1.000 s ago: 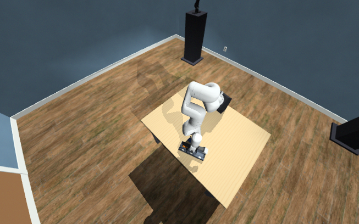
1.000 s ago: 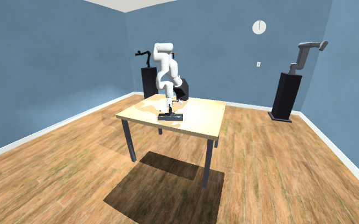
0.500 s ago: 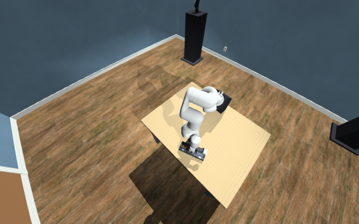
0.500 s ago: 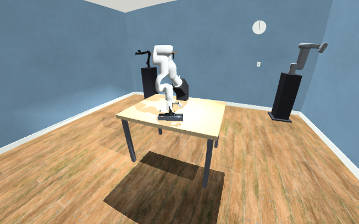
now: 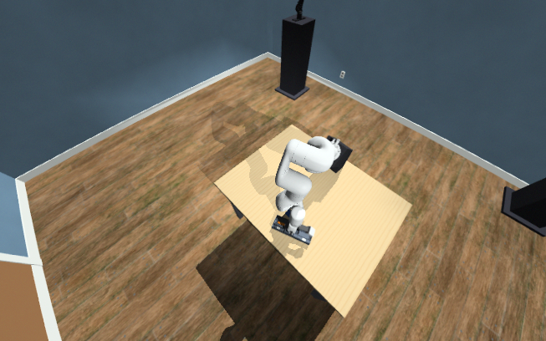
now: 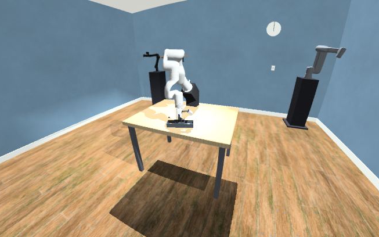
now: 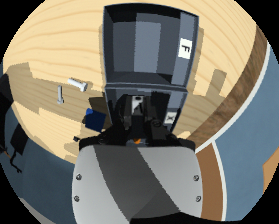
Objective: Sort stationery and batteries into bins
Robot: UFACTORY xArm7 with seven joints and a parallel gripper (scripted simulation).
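My gripper is now 1 cm above the pencil sharpener. From my hand the other things lie so: dark double bin 2 cm below, 1 cm ahead; then blue block 8 cm to the right, 6 cm behind, 3 cm below; then orange battery 7 cm to the right, 2 cm below, 2 cm ahead.
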